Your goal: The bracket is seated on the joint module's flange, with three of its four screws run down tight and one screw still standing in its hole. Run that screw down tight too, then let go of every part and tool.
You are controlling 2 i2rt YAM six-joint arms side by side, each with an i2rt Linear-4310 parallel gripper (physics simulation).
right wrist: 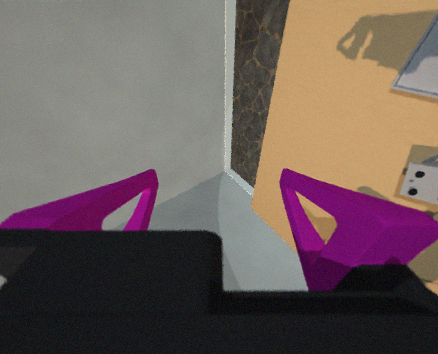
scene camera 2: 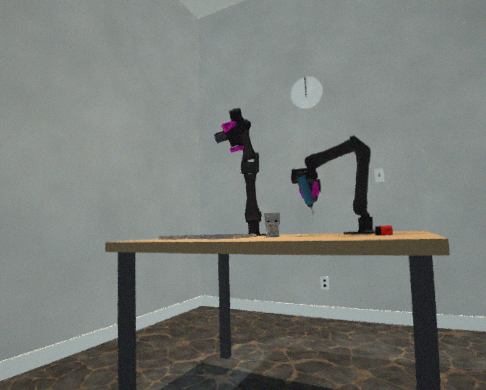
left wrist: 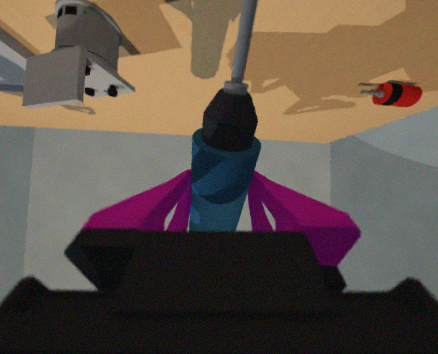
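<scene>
My left gripper is shut on the blue screwdriver; its shaft points downward, above the table and to the right of the joint module in scene camera 2. The grey joint module stands on the table, with the grey bracket on it. Dark screw heads or holes show on the bracket in both wrist views; which screw stands up cannot be told. My right gripper is open and empty, high above the table.
A flat grey tray lies on the table, left of the joint module in scene camera 2. A small red and black object with a metal tip lies near the left arm's base.
</scene>
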